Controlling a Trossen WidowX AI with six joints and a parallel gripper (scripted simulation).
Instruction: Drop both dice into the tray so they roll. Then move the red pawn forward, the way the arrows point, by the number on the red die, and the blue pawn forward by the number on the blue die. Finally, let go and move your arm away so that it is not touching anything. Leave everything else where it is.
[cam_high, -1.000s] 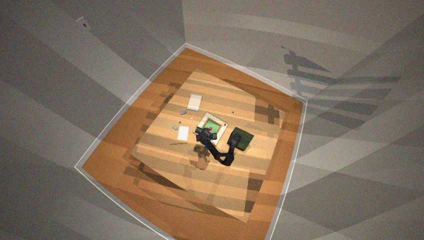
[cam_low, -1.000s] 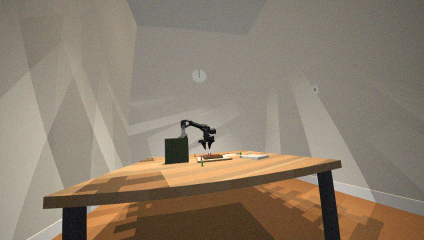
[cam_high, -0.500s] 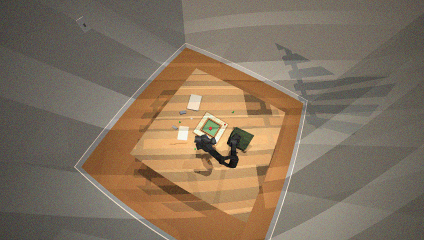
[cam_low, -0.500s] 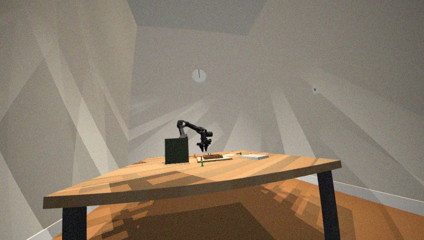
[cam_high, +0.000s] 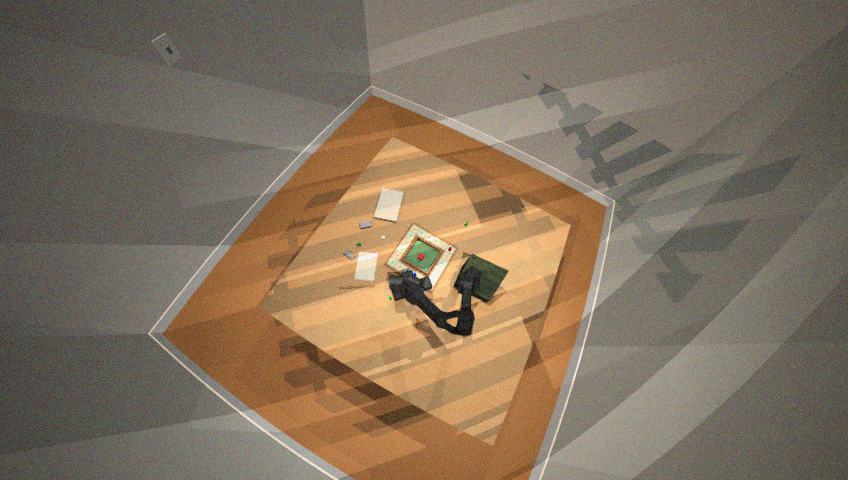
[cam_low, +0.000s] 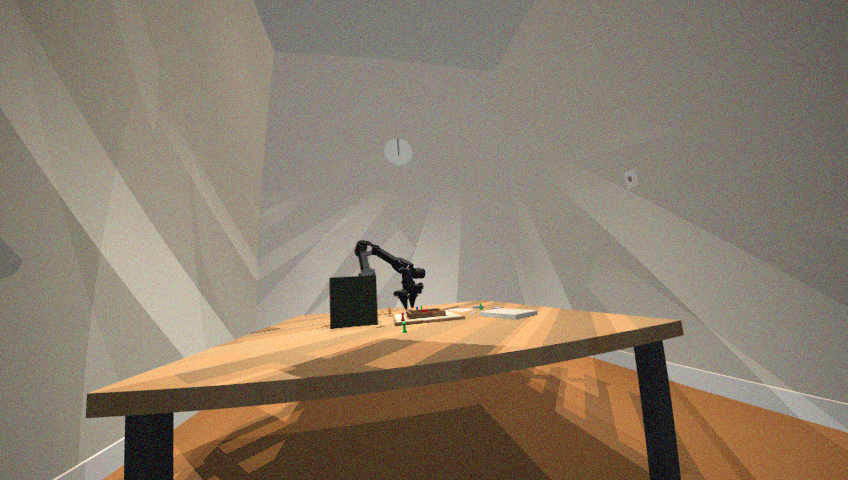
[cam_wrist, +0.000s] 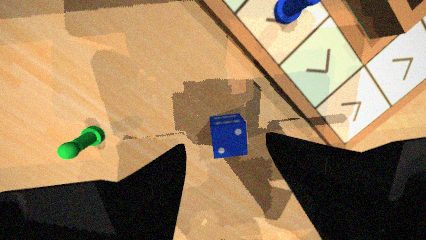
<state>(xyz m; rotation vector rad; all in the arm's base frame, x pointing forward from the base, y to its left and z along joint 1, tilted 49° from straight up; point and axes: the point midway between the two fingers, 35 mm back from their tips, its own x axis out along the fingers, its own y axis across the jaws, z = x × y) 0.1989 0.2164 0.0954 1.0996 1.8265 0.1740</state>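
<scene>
The red pawn is 50 mm behind my gripper tip and 310 mm to the right of it. From my gripper tip the other things lie so: green tray 60 mm ahead, 200 mm to the right, 20 mm below; white pad 380 mm ahead, 350 mm to the right, 20 mm below.
</scene>
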